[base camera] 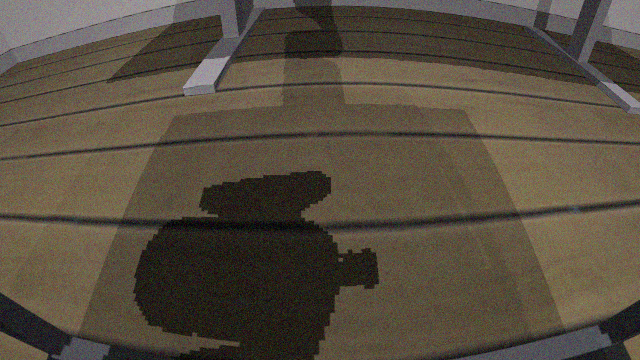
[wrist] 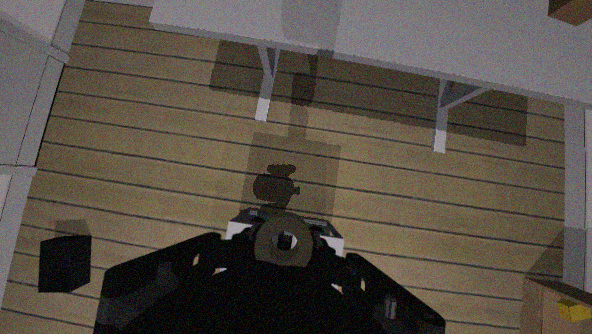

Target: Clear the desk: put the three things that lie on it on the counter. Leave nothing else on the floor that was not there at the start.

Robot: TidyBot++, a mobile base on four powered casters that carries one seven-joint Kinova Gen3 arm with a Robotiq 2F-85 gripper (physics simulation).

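Places are measured from the arm's base along level axes (x ahead, y left, z up), in metres.
Pixels of known places: gripper, between the fingertips: (wrist: 284,237).
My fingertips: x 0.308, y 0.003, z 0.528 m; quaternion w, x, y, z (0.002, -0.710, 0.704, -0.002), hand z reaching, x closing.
Note:
For each thing: its top centre in the pictures, then the offset to it from my fingertips. "spot": a spot on its surface instead. Level surfaces: height alone.
- round olive-brown thing with a hole, centre of its top: (wrist: 283,247) dx +0.000, dy +0.000, dz +0.026 m
- white table, height of its surface: dz -0.204 m
- brown block-like thing, a spot on its surface: (wrist: 575,11) spot: dx +0.601, dy -0.657, dz -0.179 m
- black box, centre of its top: (wrist: 54,266) dx -0.678, dy +1.338, dz -0.824 m
In the wrist view my gripper (wrist: 284,237) is shut on a round olive-brown thing with a hole (wrist: 284,258), seen end-on between the fingertips. Both are over the floor, off the near edge of a white table (wrist: 425,45), which may be the desk. A brown block-like thing (wrist: 575,11) shows partly at the top right, over the table's surface. The gripper and the held thing do not show in the base view. I cannot tell which surface is the counter.
Two white table feet (base camera: 202,75) (wrist: 440,140) reach out over the floor. A black box (wrist: 65,264) is at the lower left. White panels (wrist: 30,85) stand at the left. A wooden box-like thing (wrist: 531,305) with a yellow block (wrist: 574,310) is at the lower right.

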